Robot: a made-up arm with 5 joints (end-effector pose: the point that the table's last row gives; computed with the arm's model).
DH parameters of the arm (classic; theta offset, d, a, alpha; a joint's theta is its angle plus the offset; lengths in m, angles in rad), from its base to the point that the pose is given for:
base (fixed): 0 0.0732 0 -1.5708
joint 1: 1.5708 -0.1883 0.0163 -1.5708
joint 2: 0 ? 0.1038 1.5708
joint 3: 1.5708 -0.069 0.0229 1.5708
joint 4: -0.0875 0 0.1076 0
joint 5: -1.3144 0 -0.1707 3.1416
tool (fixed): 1.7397 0.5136 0 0
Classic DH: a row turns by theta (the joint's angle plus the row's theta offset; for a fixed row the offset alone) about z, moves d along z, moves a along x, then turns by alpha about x.
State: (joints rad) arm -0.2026 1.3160 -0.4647 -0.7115 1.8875
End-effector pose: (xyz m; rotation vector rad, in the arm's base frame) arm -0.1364 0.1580 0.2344 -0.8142 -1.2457 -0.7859
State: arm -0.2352 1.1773 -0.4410 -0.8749 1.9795
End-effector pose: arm -0.1325 0.1347 0.2820 -0.7256 -1.1696 -0.8095
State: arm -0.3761 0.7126 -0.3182 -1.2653 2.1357
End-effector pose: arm -0.1277 0.0172 0.4049 -0.3906 -0.9373 -0.8181
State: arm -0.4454 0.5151 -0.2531 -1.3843 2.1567
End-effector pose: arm -0.1300 -0.0474 0.4390 -0.2336 -0.8522 -0.7735
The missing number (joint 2, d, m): -0.0678
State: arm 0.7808 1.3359 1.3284 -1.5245 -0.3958
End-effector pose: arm 0.5337 -0.0416 -0.1293 0.5608 2.2693 0.5710
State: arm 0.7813 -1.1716 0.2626 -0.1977 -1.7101
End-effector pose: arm -0.0252 -0.6698 0.1659 1.5447 -0.4661 1.2089
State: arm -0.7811 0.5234 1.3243 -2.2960 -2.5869
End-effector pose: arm 0.5227 -0.4107 0.4280 -0.6228 0.2717 -1.8132
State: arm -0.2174 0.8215 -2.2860 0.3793 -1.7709
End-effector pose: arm -0.0258 -0.6555 -0.4225 -2.2441 -1.6873 1.4061
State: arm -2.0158 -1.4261 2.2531 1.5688 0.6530
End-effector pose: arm -0.0218 0.2869 0.5209 -0.4996 -0.5804 -0.9075
